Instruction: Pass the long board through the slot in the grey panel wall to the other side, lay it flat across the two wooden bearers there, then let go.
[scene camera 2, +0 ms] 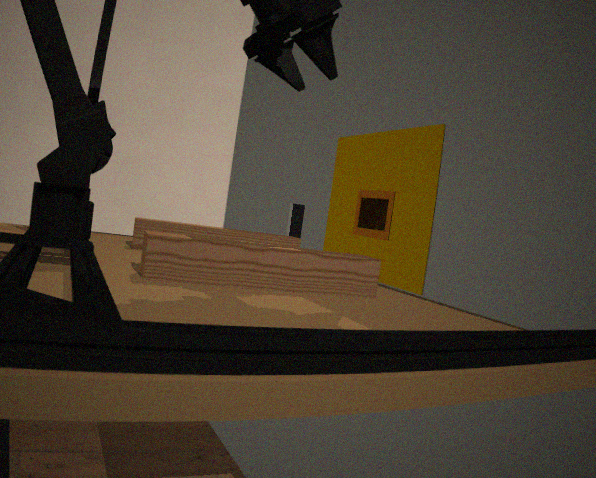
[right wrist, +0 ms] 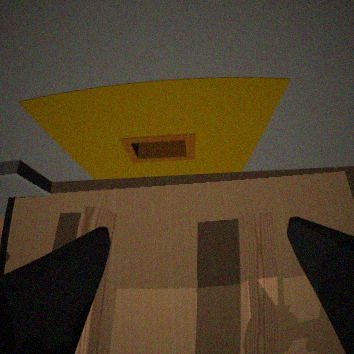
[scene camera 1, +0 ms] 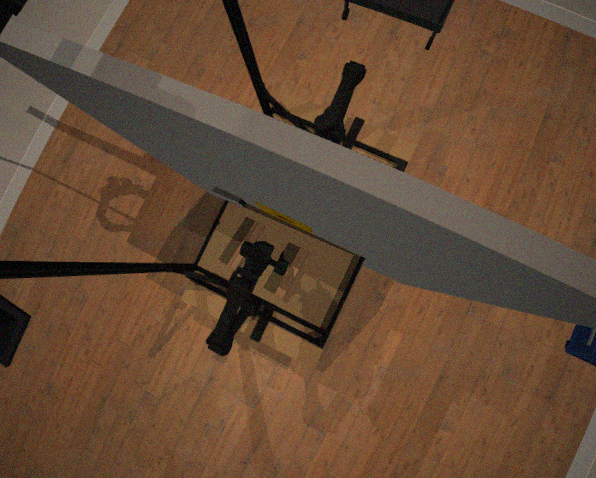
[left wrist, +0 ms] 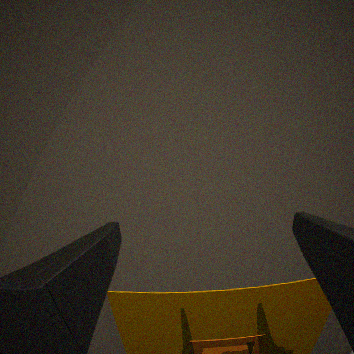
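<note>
The grey panel wall [scene camera 1: 325, 185] [scene camera 2: 510, 200] [left wrist: 200, 125] [right wrist: 305, 40] carries a yellow plate [scene camera 1: 285, 219] [scene camera 2: 415, 170] [left wrist: 150, 315] [right wrist: 210, 105] with a wood-framed slot [scene camera 2: 370, 234] [left wrist: 225, 340] [right wrist: 191, 146]. The long board does not show in any view. Two wooden bearers [scene camera 2: 260, 260] [right wrist: 262, 310] stand side by side on the right arm's table, with bare upper faces. My right gripper [scene camera 2: 317, 82] [right wrist: 199, 232] is open and empty, high above the bearers, facing the wall. My left gripper [left wrist: 208, 227] is open and empty on the other side, facing the wall above the slot.
The right arm's table [scene camera 1: 340, 270] [scene camera 2: 300, 392] [right wrist: 150, 200] meets the wall and has a black rail [scene camera 2: 300, 350] along its edge. A small grey bracket [scene camera 1: 227, 195] [scene camera 2: 297, 220] [right wrist: 30, 175] sits at the wall beside the plate. Part of the left arm [scene camera 1: 345, 95] shows beyond the wall.
</note>
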